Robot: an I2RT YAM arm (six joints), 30 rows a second.
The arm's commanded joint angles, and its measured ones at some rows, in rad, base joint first. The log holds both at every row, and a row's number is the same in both.
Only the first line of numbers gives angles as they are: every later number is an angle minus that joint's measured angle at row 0.
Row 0, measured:
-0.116 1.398 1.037 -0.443 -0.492 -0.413
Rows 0 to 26, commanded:
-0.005 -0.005 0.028 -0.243 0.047 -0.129
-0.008 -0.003 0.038 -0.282 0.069 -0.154
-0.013 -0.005 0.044 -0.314 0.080 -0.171
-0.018 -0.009 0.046 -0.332 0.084 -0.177
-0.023 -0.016 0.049 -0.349 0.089 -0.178
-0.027 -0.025 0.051 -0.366 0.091 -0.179
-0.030 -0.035 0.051 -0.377 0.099 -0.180
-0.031 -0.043 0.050 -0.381 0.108 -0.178
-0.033 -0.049 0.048 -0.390 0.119 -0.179
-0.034 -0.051 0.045 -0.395 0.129 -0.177
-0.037 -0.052 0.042 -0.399 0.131 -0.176
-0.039 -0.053 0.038 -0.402 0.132 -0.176
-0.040 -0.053 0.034 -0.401 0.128 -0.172
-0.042 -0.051 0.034 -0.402 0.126 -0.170
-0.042 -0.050 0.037 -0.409 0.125 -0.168
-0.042 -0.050 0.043 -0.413 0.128 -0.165
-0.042 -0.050 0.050 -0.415 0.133 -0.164
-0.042 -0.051 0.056 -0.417 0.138 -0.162
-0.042 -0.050 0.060 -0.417 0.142 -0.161
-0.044 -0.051 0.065 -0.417 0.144 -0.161
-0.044 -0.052 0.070 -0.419 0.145 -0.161
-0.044 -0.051 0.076 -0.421 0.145 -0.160
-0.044 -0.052 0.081 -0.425 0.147 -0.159
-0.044 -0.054 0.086 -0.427 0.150 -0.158
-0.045 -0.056 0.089 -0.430 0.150 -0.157
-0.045 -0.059 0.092 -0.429 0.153 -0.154
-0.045 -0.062 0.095 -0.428 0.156 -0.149
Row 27, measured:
-0.045 -0.051 0.082 -0.405 0.144 -0.160
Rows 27 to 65, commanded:
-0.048 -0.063 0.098 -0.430 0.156 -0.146
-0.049 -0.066 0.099 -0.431 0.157 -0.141
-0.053 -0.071 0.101 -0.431 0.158 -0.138
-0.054 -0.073 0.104 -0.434 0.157 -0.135
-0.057 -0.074 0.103 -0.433 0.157 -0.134
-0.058 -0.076 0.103 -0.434 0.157 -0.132
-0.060 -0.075 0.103 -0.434 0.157 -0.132
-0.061 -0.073 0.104 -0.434 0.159 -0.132
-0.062 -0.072 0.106 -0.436 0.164 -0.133
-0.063 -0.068 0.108 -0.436 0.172 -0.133
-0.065 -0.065 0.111 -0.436 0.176 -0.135
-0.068 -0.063 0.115 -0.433 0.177 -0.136
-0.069 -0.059 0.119 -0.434 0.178 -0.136
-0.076 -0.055 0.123 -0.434 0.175 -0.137
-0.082 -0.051 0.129 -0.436 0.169 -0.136
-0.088 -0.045 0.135 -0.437 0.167 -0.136
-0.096 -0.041 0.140 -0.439 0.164 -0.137
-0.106 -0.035 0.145 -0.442 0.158 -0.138
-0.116 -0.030 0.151 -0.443 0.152 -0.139
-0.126 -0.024 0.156 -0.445 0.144 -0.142
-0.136 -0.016 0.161 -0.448 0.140 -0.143
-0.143 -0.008 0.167 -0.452 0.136 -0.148
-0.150 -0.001 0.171 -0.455 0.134 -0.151
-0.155 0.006 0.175 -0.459 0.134 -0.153
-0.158 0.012 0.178 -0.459 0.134 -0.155
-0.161 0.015 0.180 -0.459 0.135 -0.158
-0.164 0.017 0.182 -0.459 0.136 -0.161
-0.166 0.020 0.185 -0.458 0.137 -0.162
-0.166 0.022 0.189 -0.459 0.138 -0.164
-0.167 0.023 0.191 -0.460 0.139 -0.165
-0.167 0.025 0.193 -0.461 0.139 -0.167
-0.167 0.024 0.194 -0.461 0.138 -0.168
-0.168 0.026 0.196 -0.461 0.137 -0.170
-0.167 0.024 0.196 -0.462 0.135 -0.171
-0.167 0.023 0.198 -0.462 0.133 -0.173
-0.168 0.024 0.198 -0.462 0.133 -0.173
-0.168 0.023 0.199 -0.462 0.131 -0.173
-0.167 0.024 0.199 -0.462 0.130 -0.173
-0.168 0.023 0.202 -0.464 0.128 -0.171
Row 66, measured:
-0.167 0.022 0.192 -0.443 0.145 -0.164
